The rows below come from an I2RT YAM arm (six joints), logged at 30 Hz.
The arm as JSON. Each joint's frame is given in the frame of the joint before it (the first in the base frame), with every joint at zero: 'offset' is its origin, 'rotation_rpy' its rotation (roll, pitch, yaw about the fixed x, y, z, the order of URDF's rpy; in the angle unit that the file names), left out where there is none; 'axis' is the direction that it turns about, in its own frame. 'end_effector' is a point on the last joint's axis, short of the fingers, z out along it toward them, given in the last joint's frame.
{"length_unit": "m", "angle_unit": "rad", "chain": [
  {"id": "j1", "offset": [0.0, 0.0, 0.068], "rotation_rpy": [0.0, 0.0, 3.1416], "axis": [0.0, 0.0, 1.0]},
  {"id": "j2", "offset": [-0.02, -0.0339, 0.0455], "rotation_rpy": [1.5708, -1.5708, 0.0], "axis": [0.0, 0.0, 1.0]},
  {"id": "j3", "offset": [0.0, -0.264, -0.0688], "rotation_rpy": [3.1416, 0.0, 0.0], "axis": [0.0, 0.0, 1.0]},
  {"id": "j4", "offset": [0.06, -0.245, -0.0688], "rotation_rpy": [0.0, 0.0, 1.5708], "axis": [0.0, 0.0, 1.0]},
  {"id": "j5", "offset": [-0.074, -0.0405, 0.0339], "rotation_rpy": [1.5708, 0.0, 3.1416], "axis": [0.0, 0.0, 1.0]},
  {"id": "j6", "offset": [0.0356, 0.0, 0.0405], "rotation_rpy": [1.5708, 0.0, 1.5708], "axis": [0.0, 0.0, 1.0]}
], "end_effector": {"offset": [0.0, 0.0, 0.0], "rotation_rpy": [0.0, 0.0, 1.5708]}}
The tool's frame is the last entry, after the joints.
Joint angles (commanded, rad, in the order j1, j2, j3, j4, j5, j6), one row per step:
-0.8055, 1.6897, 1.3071, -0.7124, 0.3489, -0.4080
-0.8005, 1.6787, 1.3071, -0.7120, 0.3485, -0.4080
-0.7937, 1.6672, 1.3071, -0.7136, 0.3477, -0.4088
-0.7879, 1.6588, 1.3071, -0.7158, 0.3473, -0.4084
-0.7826, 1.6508, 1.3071, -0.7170, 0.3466, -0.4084
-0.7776, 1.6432, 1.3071, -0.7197, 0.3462, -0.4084
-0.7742, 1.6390, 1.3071, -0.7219, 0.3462, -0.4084
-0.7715, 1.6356, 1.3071, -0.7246, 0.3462, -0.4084
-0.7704, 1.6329, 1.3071, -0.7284, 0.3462, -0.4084
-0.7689, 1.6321, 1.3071, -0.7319, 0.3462, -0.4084
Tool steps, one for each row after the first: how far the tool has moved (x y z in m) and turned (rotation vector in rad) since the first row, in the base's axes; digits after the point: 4 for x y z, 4 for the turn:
0.0003, 0.0022, 0.0036, -0.0080, -0.0082, 0.0052
0.0009, 0.0050, 0.0073, -0.0146, -0.0152, 0.0130
0.0014, 0.0074, 0.0099, -0.0187, -0.0200, 0.0187
0.0019, 0.0095, 0.0125, -0.0231, -0.0253, 0.0243
0.0022, 0.0117, 0.0148, -0.0262, -0.0290, 0.0295
0.0025, 0.0130, 0.0160, -0.0276, -0.0305, 0.0329
0.0026, 0.0142, 0.0170, -0.0281, -0.0310, 0.0356
0.0023, 0.0150, 0.0176, -0.0273, -0.0302, 0.0367
0.0024, 0.0157, 0.0177, -0.0253, -0.0284, 0.0382

